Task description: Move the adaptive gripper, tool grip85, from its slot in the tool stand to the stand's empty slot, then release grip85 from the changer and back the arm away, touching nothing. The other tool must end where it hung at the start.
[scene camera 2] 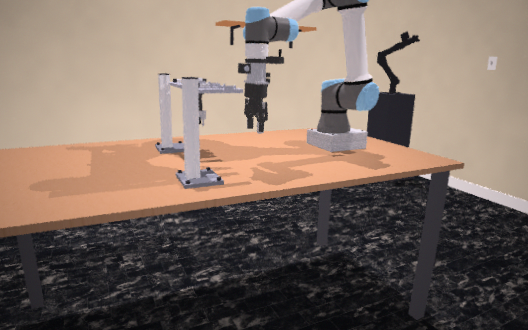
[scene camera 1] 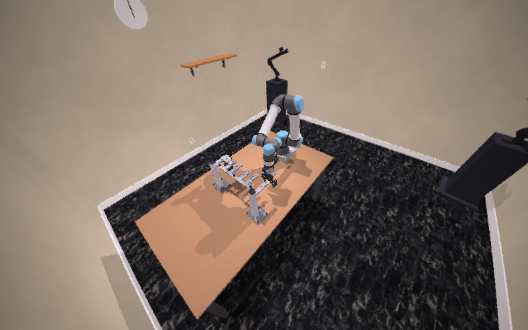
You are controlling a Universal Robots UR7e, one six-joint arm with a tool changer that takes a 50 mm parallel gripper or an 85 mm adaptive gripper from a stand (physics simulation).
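Places are measured from the arm's base along level axes (x down, y back, z left), in millimetres.
Where they show: arm's base, origin of its link: (scene camera 2: pixel 333 130) (scene camera 1: pixel 282 150).
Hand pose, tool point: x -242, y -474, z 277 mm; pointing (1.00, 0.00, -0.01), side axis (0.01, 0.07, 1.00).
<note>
Things, the pixels of their top centre, and the offset from my tool point. Level surfaces: height alone.
- adaptive gripper grip85, centre of its top: (scene camera 2: pixel 257 77) (scene camera 1: pixel 269 169) dx +0, dy +4, dz -1 mm
- tool, centre of its top: (scene camera 2: pixel 195 78) (scene camera 1: pixel 227 158) dx +14, dy -141, dz -350 mm
- table, height of its surface: dx +314 mm
The adaptive gripper grip85 (scene camera 1: pixel 270 183) (scene camera 2: pixel 255 128) is on the arm's changer, pointing down with its fingers apart and nothing between them. It hangs above the table on the robot-base side of the tool stand (scene camera 1: pixel 254 205) (scene camera 2: pixel 190 130), off the stand's fork arms. In scene camera 1 it is close to the tips of the near-end fork arms; whether it touches them cannot be told. The middle and near-end slots look empty. The other tool (scene camera 1: pixel 226 160) (scene camera 2: pixel 202 114) hangs in the far-end slot, partly hidden by the near post in scene camera 2.
The arm's base (scene camera 1: pixel 287 155) (scene camera 2: pixel 337 140) stands on the table (scene camera 1: pixel 175 230) (scene camera 2: pixel 100 205). Behind it is a dark pedestal (scene camera 1: pixel 276 92) (scene camera 2: pixel 392 117) with a small black arm. A wall shelf (scene camera 1: pixel 210 61) (scene camera 2: pixel 306 28) is behind. Another dark pedestal (scene camera 1: pixel 482 167) stands at the right in scene camera 1.
</note>
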